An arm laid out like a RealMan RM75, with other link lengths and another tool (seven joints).
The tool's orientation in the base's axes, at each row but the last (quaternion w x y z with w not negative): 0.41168, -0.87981, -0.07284, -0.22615; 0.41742, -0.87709, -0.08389, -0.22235; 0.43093, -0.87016, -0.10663, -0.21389; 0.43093, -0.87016, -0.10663, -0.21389; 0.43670, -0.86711, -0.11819, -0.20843
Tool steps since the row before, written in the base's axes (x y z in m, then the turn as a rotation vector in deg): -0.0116, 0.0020, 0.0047, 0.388, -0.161, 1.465; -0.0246, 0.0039, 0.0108, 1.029, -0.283, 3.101; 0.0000, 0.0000, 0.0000, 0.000, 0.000, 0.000; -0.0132, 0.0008, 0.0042, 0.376, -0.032, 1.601; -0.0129, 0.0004, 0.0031, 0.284, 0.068, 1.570
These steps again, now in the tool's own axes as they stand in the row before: -0.0083, -0.0082, -0.0050, 1.024, -0.786, -0.809; -0.0170, -0.0182, -0.0108, 2.350, -1.632, -1.602; 0.0000, 0.0000, 0.0000, 0.000, 0.000, 0.000; -0.0097, -0.0083, -0.0053, 1.076, -0.969, -0.780; -0.0100, -0.0074, -0.0047, 0.983, -1.042, -0.707
